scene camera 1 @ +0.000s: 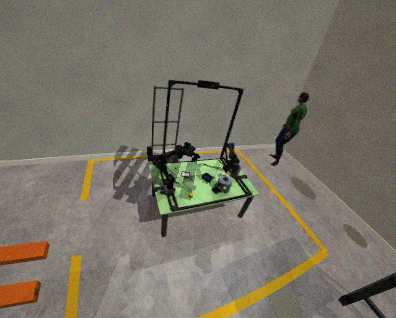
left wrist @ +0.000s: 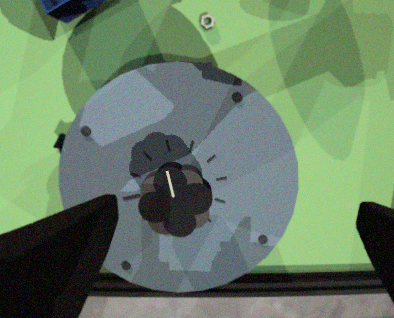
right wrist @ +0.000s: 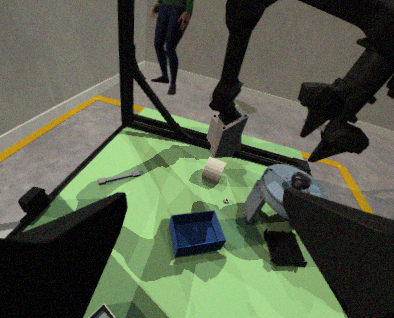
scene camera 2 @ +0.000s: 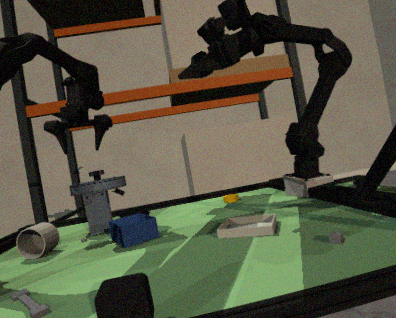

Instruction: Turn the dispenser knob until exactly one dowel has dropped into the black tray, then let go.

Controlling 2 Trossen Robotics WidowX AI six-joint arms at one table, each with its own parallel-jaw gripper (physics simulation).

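Seen in the pictures: left gripper, between the fingertips: (scene camera 1: pixel 228 172) (left wrist: pixel 237 210) (right wrist: pixel 305 148) (scene camera 2: pixel 81 152); right gripper, between the fingertips: (right wrist: pixel 206 198) (scene camera 2: pixel 184 74); left arm's base, origin of its link: (right wrist: pixel 229 116); right arm's base, origin of its link: (scene camera 1: pixel 169 187) (scene camera 2: pixel 307 175).
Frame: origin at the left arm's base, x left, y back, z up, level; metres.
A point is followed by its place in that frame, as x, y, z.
Note:
The dispenser (scene camera 1: pixel 225 184) {0.056, -0.394, -0.004} (scene camera 2: pixel 98 212) (left wrist: pixel 260 150) {0.024, -0.276, 0.000} (right wrist: pixel 275 187) {-0.041, -0.328, 0.000} stands upright near the table edge, with a round grey-blue top. Its dark lobed knob (scene camera 2: pixel 96 175) {0.007, -0.331, 0.015} (left wrist: pixel 175 212) {0.024, -0.338, 0.029} (right wrist: pixel 300 180) {0.007, -0.340, 0.029} has a white line pointing up and slightly left in the left wrist view. My left gripper (scene camera 2: pixel 81 149) {0.014, -0.301, 0.090} (left wrist: pixel 237 210) {0.014, -0.301, 0.090} (right wrist: pixel 305 148) {0.014, -0.301, 0.090} is open above the knob, apart from it; the knob sits nearer the left finger in its wrist view. The black tray (right wrist: pixel 285 250) {0.005, -0.422, -0.143} lies beside the dispenser; its inside is dark and I can make out no dowel. My right gripper (scene camera 2: pixel 182 76) {-0.324, -0.476, 0.208} (right wrist: pixel 206 198) {-0.324, -0.476, 0.208} is open and empty, high above the table.
A blue bin (scene camera 2: pixel 134 232) {-0.267, -0.316, -0.119} (right wrist: pixel 200 248) {-0.217, -0.373, -0.120} stands close to the dispenser. A nut (left wrist: pixel 207 21) {-0.088, -0.246, -0.142} (right wrist: pixel 226 201) {-0.087, -0.251, -0.139}, a beige cylinder (scene camera 2: pixel 52 235) {-0.113, -0.177, -0.105} (right wrist: pixel 214 171) {-0.107, -0.174, -0.091} and a grey wrench-shaped piece (scene camera 2: pixel 31 303) {-0.386, -0.115, -0.140} (right wrist: pixel 120 177) {-0.370, -0.114, -0.141} lie nearby. A beige tray (scene camera 2: pixel 247 232) {-0.461, -0.455, -0.137} and a yellow piece (scene camera 2: pixel 230 198) {-0.181, -0.676, -0.132} are farther right.

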